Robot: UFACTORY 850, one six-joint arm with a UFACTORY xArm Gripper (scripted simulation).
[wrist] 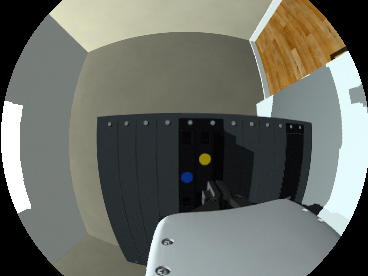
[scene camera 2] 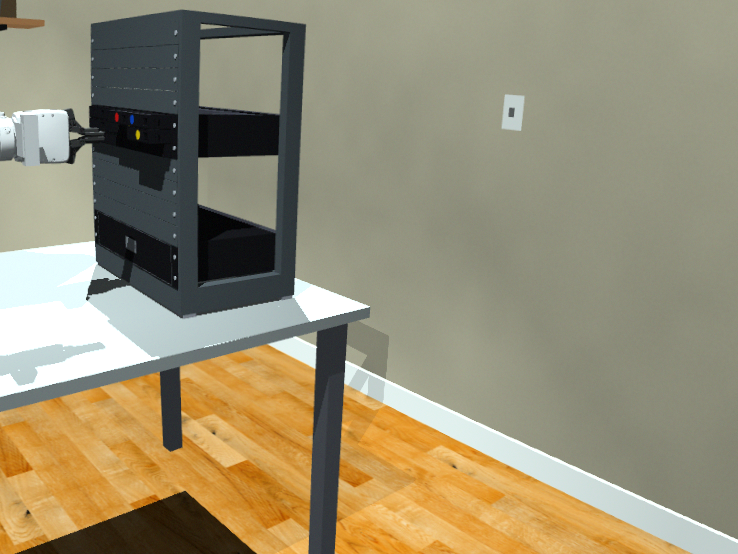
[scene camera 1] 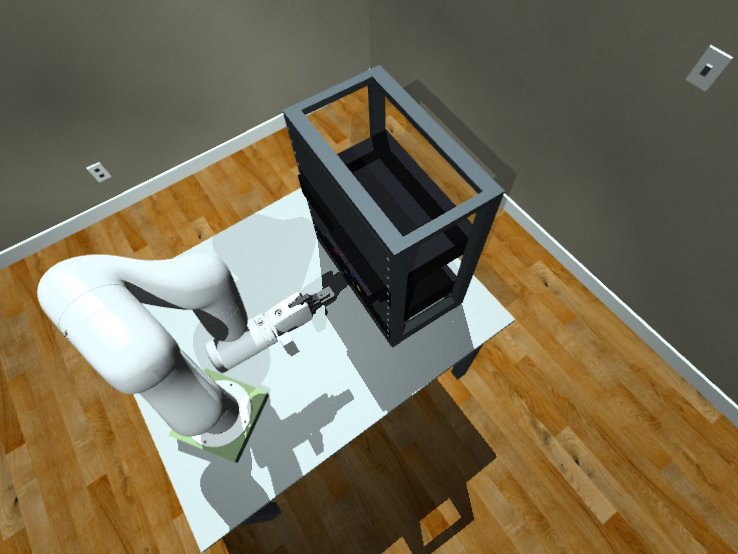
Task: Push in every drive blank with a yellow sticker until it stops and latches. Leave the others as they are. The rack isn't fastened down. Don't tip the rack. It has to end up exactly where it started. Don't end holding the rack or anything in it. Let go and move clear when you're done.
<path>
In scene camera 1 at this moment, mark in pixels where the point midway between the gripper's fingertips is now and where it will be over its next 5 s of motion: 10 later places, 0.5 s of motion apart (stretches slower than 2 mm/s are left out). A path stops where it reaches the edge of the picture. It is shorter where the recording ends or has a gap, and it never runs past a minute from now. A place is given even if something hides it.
The gripper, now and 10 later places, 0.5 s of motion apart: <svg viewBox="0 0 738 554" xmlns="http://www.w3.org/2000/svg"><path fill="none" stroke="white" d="M332 291L338 299L354 289L355 289L356 288L359 286L364 284L365 283L366 282L367 282L368 281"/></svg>
</path>
